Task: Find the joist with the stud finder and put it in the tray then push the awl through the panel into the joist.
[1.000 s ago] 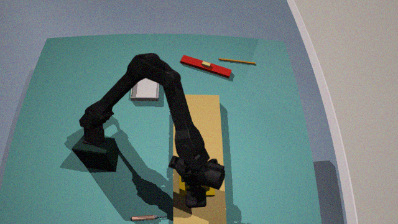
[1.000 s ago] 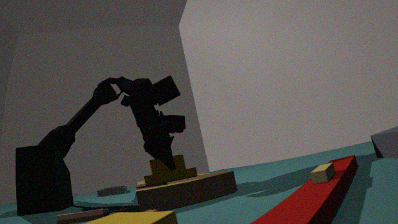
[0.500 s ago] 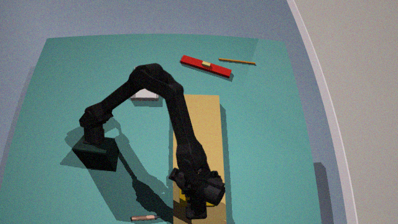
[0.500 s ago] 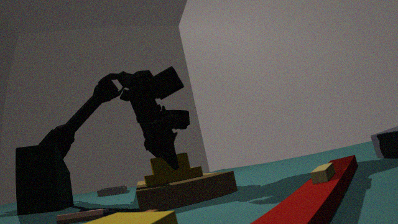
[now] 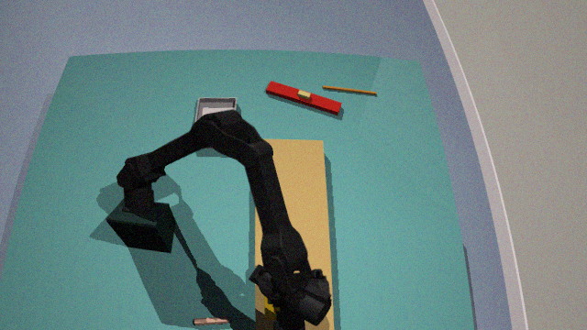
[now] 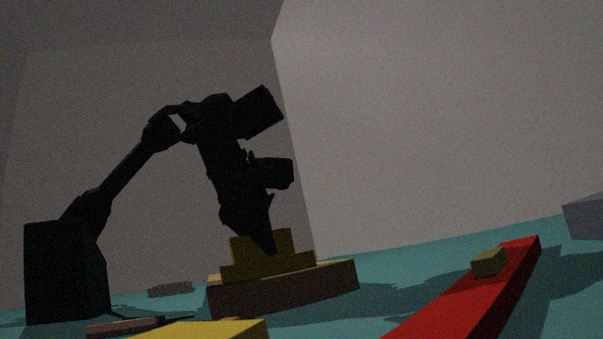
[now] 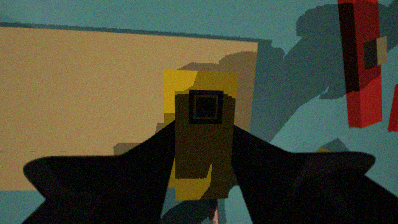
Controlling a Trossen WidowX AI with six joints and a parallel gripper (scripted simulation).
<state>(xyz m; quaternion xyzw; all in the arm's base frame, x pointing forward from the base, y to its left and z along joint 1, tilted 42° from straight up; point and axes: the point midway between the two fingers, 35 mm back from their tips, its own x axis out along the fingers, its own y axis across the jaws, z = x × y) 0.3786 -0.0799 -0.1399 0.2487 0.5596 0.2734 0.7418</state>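
The tray lies 28 cm behind my gripper tip, 50 cm to the left of it and 5 cm below it. From my gripper tip the other things lie so: stud finder 2 cm above; square indicator 2 cm ahead, 3 cm above; awl 16 cm behind, 5 cm to the right, 6 cm below.
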